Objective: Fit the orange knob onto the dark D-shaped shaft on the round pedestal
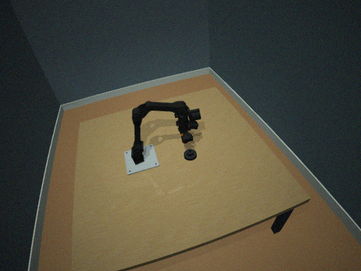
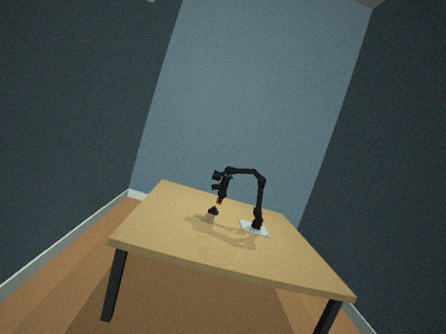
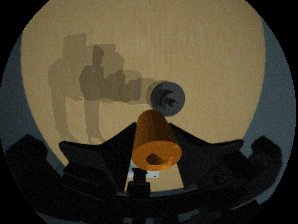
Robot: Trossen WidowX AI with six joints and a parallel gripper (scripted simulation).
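Now: the dark round pedestal 50 mm to the right of my gripper tip and 80 mm below it. Round my gripper tip: orange knob: 20 mm above.
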